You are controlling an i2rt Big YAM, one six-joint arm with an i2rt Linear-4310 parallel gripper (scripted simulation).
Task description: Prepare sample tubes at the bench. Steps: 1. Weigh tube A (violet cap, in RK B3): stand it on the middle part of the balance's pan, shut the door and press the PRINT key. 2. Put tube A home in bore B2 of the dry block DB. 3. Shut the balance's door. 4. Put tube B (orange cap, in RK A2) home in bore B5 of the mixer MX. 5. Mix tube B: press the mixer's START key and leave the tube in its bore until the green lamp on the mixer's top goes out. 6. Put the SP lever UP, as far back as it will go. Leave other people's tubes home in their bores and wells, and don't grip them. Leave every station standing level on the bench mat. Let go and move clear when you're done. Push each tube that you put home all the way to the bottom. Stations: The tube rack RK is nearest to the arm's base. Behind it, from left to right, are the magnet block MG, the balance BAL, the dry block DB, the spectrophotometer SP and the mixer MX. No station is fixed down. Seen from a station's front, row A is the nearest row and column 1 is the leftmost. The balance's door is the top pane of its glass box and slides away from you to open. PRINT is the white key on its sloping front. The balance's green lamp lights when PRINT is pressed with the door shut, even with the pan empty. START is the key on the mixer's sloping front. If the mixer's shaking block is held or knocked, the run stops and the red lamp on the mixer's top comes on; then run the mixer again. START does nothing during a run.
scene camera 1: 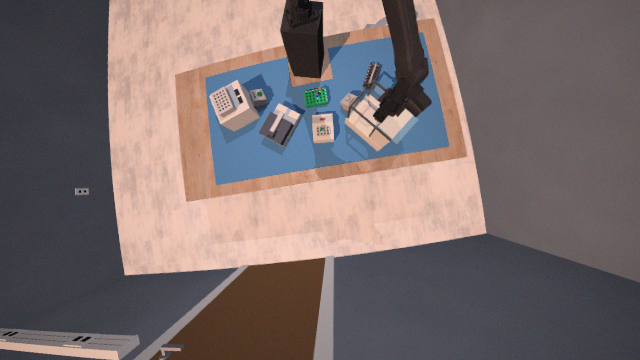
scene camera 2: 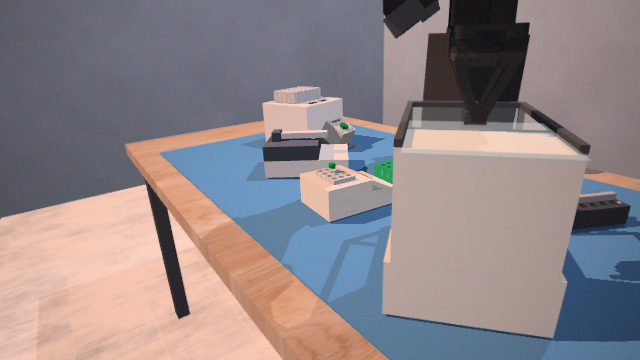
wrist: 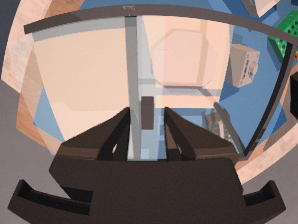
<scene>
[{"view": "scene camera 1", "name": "spectrophotometer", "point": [291, 118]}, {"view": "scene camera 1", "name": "balance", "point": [365, 104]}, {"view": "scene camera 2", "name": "gripper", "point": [476, 119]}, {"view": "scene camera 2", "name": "dry block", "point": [337, 195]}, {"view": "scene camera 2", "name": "magnet block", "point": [601, 209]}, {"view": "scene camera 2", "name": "spectrophotometer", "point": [282, 157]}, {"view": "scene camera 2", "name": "balance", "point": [482, 243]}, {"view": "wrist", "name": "gripper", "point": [147, 113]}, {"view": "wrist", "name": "balance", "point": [232, 74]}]
</scene>
